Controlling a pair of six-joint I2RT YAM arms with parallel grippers.
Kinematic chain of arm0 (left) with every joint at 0, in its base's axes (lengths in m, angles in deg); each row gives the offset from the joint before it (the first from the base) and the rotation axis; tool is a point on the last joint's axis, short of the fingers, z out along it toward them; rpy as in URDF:
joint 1: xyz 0 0 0.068 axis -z
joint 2: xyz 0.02 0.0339 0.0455 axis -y
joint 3: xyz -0.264 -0.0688 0 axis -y
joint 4: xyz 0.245 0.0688 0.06 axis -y
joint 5: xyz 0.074 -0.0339 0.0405 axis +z
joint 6: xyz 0.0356 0 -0.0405 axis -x
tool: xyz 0 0 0 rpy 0 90 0
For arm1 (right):
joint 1: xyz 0 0 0.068 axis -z
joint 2: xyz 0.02 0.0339 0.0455 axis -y
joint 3: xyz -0.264 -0.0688 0 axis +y
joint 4: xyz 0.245 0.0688 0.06 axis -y
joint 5: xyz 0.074 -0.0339 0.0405 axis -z
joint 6: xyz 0.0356 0 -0.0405 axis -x
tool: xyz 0 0 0 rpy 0 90 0
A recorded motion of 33 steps. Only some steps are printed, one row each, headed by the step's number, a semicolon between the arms.
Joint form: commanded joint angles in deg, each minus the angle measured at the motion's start. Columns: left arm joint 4, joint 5, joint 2, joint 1, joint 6, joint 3; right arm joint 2, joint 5, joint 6, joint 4, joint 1, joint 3.
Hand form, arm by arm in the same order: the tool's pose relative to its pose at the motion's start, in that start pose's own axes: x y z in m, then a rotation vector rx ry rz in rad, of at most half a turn. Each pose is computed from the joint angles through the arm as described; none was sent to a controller.
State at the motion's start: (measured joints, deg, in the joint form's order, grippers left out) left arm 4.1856 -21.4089 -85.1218 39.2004 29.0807 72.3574; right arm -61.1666 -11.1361 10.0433 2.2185 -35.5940 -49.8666
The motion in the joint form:
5: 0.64 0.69 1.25 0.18 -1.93 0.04; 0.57 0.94 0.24 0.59 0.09 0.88
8: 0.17 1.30 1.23 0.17 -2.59 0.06; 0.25 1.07 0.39 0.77 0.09 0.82
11: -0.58 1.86 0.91 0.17 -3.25 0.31; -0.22 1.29 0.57 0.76 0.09 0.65
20: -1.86 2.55 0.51 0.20 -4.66 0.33; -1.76 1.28 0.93 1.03 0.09 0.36
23: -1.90 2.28 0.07 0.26 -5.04 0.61; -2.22 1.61 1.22 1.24 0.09 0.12
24: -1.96 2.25 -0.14 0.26 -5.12 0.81; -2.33 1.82 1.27 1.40 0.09 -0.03
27: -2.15 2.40 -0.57 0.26 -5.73 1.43; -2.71 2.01 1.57 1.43 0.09 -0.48
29: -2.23 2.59 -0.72 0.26 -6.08 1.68; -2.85 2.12 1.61 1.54 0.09 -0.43
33: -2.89 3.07 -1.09 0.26 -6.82 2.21; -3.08 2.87 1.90 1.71 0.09 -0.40
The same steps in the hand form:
5: -0.0053 -0.0064 -0.0058 0.0069 -0.0318 0.0462; 0.0025 -0.0002 -0.0018 0.0185 -0.0016 -0.0049
8: -0.0048 -0.0056 -0.0058 -0.0064 -0.0302 0.0546; 0.0029 -0.0005 -0.0005 0.0205 0.0002 -0.0072
11: -0.0040 -0.0041 -0.0044 -0.0214 -0.0228 0.0610; 0.0036 -0.0009 0.0014 0.0233 0.0061 -0.0094
20: -0.0007 -0.0011 -0.0024 -0.0443 -0.0034 0.0757; 0.0068 -0.0016 0.0079 0.0201 0.0227 -0.0125
23: -0.0003 -0.0006 -0.0003 -0.0406 0.0023 0.0813; 0.0066 -0.0022 0.0098 0.0257 0.0240 -0.0176
24: -0.0005 -0.0004 0.0006 -0.0407 0.0036 0.0822; 0.0058 -0.0026 0.0101 0.0299 0.0213 -0.0191
27: -0.0020 -0.0004 0.0023 -0.0430 0.0027 0.0929; 0.0044 -0.0032 0.0115 0.0334 0.0203 -0.0247
29: -0.0027 -0.0004 0.0028 -0.0459 0.0010 0.0992; 0.0050 -0.0033 0.0121 0.0350 0.0221 -0.0252
33: -0.0032 0.0003 0.0042 -0.0570 0.0051 0.1092; 0.0058 -0.0038 0.0131 0.0475 0.0262 -0.0300

